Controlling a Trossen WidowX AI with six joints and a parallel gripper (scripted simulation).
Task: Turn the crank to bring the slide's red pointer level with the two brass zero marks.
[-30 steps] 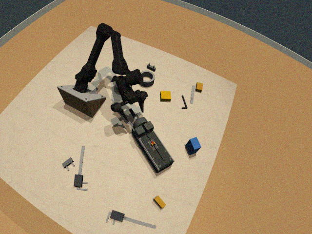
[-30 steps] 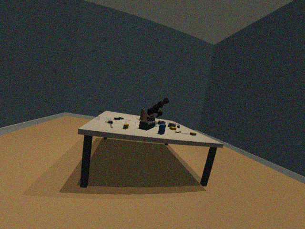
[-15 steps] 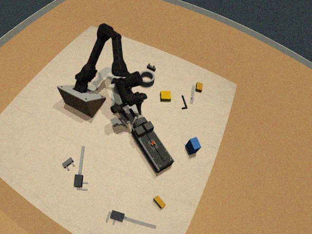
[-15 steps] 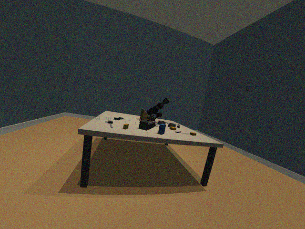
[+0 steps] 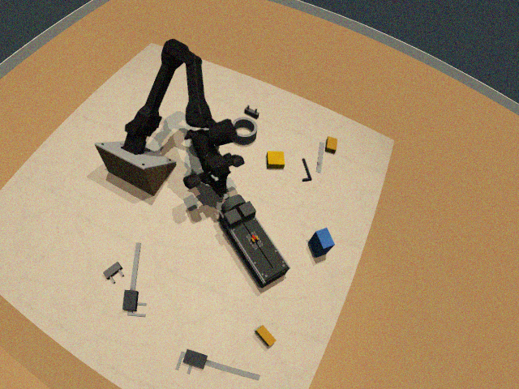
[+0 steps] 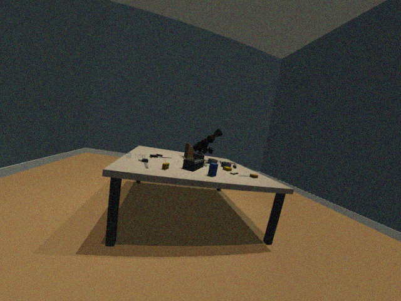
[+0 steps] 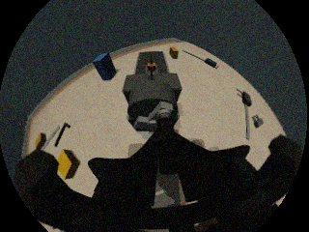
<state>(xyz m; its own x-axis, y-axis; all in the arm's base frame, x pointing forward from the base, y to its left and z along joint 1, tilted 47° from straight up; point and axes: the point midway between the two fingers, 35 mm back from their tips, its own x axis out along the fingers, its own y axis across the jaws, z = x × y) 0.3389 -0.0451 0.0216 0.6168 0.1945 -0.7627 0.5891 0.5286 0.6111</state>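
Now: gripper tip 1 cm past the crank handle, 1 cm to the right of it and 2 cm below it. The rest, counted from my gripper tip: yellow block: 9 cm ahead, 26 cm to the left, 8 cm below; red pointer: 14 cm ahead, 9 cm to the right, 1 cm below; blue cube: 34 cm ahead, 5 cm below.
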